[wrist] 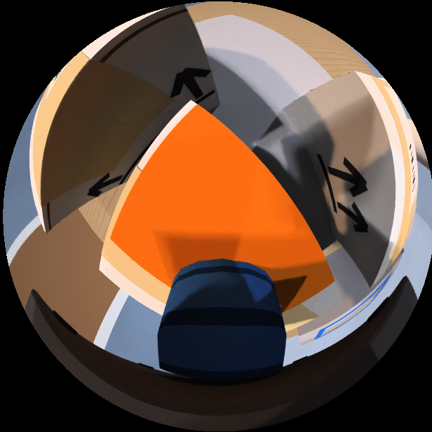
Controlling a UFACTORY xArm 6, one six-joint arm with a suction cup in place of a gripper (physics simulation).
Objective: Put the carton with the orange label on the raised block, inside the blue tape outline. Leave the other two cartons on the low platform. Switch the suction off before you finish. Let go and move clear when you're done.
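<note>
The carton with the orange label (215, 180) fills the middle of the wrist view, its orange top facing me. My blue suction cup (222, 285) is pressed against this top and looks squeezed short; the carton appears held on it. The cup hides part of the label, and the carton's underside is hidden. A second carton (125, 90) stands at the upper left, a third (370, 125) at the right, with a gap beside the orange one. Both show dark arrows. The low platform (240, 35) shows at the top. The raised block (306, 337) with its blue tape outline (320, 334) shows partly at the lower right.
The two other cartons rise close on either side of the orange one. Wood-grained table surface (320, 30) shows at the upper right. A brown area (55, 255) with a pale border lies at the lower left. My dark arm mount (220, 400) covers the bottom edge.
</note>
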